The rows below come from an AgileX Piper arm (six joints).
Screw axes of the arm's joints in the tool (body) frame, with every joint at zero. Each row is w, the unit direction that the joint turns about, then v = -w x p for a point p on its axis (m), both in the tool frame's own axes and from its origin. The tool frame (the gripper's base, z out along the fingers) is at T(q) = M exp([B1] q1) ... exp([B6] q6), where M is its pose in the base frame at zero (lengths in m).
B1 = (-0.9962, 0, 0.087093, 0.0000, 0.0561, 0.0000)
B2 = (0, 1, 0, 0.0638, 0.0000, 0.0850)
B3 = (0, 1, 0, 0.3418, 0.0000, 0.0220)
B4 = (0, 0, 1, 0.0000, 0.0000, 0.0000)
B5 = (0, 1, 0, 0.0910, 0.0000, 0.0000)
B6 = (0, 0, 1, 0.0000, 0.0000, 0.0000)
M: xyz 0.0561 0.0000 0.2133 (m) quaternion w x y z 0.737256 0 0.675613 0
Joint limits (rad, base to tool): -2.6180..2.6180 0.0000..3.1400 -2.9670..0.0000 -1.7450..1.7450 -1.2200..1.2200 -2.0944..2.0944
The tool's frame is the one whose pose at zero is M.
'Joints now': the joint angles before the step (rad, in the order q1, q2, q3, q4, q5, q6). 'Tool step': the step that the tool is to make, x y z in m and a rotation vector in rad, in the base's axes. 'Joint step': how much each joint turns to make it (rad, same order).
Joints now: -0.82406 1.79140 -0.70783 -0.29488 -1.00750 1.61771
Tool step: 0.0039 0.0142 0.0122 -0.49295 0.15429 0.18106
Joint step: -0.01883 -0.01598 -0.00010 -0.22914 -0.12154 -0.38380
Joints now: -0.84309 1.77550 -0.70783 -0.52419 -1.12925 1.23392
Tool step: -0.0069 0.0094 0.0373 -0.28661 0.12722 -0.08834
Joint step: 0.02661 -0.15297 0.00007 0.05662 0.16529 -0.28684
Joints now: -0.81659 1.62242 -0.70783 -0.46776 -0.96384 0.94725
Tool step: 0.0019 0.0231 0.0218 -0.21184 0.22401 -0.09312
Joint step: 0.11073 -0.13465 0.00015 0.17650 0.27576 -0.37932
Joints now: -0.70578 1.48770 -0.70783 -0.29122 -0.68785 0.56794
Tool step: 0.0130 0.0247 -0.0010 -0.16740 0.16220 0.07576
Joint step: 0.09951 -0.02313 0.00118 0.02836 0.09177 -0.24141
